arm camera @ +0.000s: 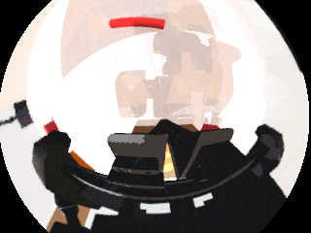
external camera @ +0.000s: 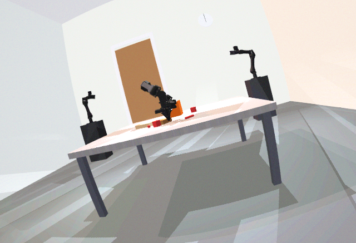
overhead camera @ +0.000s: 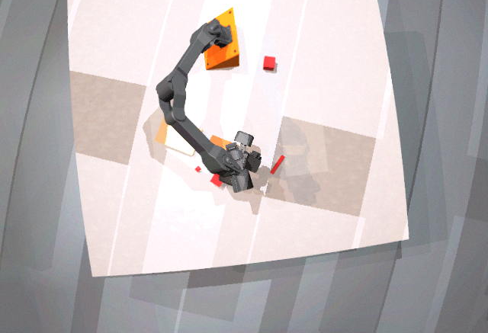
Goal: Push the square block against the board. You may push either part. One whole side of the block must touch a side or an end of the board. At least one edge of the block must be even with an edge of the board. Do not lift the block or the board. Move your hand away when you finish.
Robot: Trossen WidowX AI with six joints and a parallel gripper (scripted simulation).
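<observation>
My gripper tip is 6 cm to the left of the orange square block and 3 cm past it. From my gripper tip the other things lie so: tiny red piece 15 cm to the right, 2 cm ahead; then thin red stick 15 cm to the left, 5 cm ahead, 1 cm below; then board 20 cm to the right, 12 cm behind.
</observation>
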